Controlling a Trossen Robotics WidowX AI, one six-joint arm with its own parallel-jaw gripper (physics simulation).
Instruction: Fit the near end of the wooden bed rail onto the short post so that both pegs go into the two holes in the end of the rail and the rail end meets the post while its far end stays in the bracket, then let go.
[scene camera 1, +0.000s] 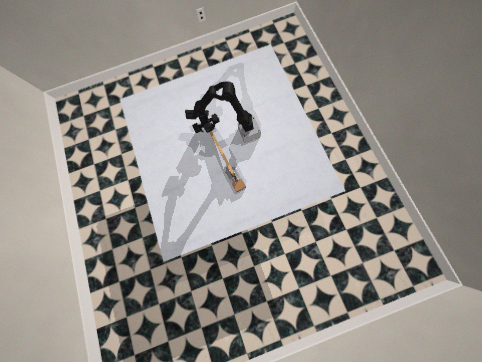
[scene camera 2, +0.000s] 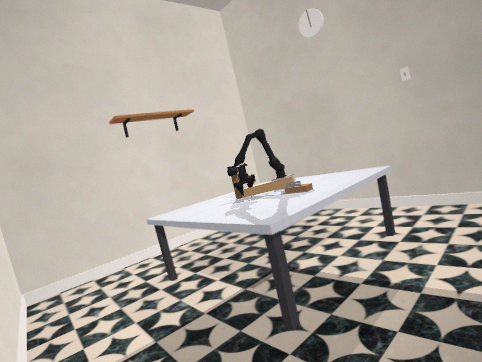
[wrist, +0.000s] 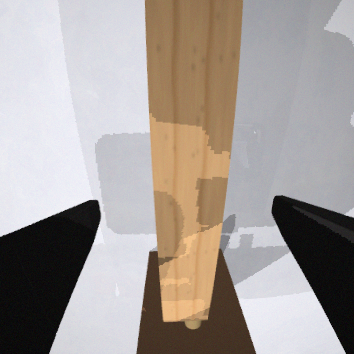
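Pixels of known places: gripper, fingertip midpoint: (scene camera 2: 247, 194) (wrist: 187, 206); arm's base, origin of the base link: (scene camera 1: 248, 126) (scene camera 2: 281, 177).
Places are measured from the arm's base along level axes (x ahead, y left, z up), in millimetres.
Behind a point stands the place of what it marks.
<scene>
The wooden bed rail (scene camera 1: 221, 152) @[x 236, y 116, z 4 mm] (scene camera 2: 268, 187) @[x 247, y 90, z -30 mm] (wrist: 192, 100) slopes down from its far end at the bracket (scene camera 1: 231, 173) (scene camera 2: 293, 184) to its near end low by the short post (scene camera 2: 235, 178) @[x 302, y -170, z 71 mm] (wrist: 231, 325) @[x 293, y -161, z -24 mm]. In the wrist view the near end overlaps the dark brown post. One round peg (wrist: 193, 324) @[x 275, y -160, z -24 mm] shows just past the rail end; the other peg and the holes are hidden. The rail end does not look flush with the post. My gripper (scene camera 1: 206, 124) @[x 269, y -118, z -58 mm] (scene camera 2: 244, 187) @[x 269, y -118, z -58 mm] (wrist: 187, 206) @[x 269, y -118, z -58 mm] is wide open, with one finger on each side of the rail near its end, both apart from it.
A wooden block (scene camera 1: 239, 186) @[x 200, y 371, z -45 mm] (scene camera 2: 300, 189) @[x 241, y 353, z -63 mm] lies at the bracket end on the white table (scene camera 1: 285, 165) @[x -156, y 336, z -80 mm] (scene camera 2: 200, 215) @[x 731, y -37, z -80 mm]. The arm's base (scene camera 1: 250, 134) @[x 5, y 62, z 1 mm] stands to one side of the rail. A wall shelf (scene camera 2: 152, 116) is on the wall beyond the table.
</scene>
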